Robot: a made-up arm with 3 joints. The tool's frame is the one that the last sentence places.
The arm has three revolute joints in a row. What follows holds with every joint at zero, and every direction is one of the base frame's.
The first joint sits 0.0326 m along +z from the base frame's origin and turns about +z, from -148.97 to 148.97 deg.
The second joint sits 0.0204 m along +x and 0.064 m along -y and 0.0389 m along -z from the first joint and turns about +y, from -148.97 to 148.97 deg.
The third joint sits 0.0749 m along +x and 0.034 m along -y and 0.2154 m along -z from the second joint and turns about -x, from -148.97 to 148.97 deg.
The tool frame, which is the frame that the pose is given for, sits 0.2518 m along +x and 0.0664 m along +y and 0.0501 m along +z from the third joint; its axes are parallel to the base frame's.
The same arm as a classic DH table. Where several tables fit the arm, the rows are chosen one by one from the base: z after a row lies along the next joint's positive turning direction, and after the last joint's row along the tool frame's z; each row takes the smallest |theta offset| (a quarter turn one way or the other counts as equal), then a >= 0, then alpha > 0; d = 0 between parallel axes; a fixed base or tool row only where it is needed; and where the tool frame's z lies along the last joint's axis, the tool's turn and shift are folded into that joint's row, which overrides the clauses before.
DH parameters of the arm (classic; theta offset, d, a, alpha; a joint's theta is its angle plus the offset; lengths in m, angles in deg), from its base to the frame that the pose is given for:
joint 1: 0 -0.0063 0.0204 -90
joint 2: 90 -0.098 0.2154 -90
joint 3: -90 -0.3267 0.0664 90
tool (fixed): -90 0.0501 0 0
Joint limits (deg, base to tool): -148.97..148.97 -148.97..148.97 -148.97..148.97

